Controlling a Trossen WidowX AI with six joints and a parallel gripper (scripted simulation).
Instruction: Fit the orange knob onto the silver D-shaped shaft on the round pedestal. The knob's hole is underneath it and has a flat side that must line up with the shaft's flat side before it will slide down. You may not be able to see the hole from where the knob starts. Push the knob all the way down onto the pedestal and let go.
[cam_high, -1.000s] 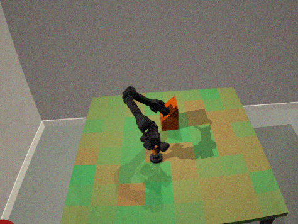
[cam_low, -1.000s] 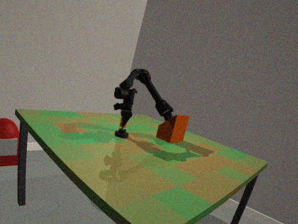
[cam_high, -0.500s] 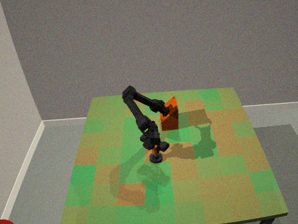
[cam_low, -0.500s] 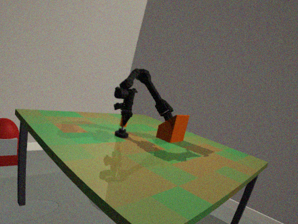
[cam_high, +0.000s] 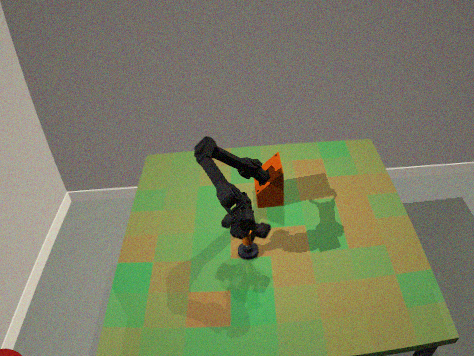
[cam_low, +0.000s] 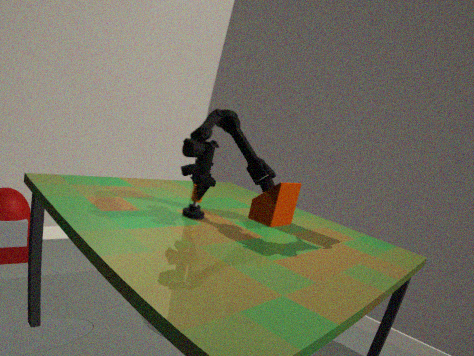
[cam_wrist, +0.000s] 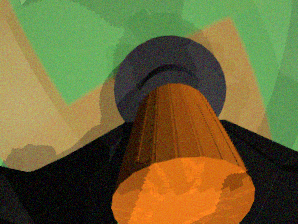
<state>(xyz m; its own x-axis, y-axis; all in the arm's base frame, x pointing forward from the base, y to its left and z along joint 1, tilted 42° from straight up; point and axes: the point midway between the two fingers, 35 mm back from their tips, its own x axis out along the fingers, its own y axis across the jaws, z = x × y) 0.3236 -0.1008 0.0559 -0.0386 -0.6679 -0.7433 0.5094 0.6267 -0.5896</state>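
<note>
My gripper tip is 3 cm below the orange knob. Round my gripper tip: round pedestal (4 cm below).
</note>
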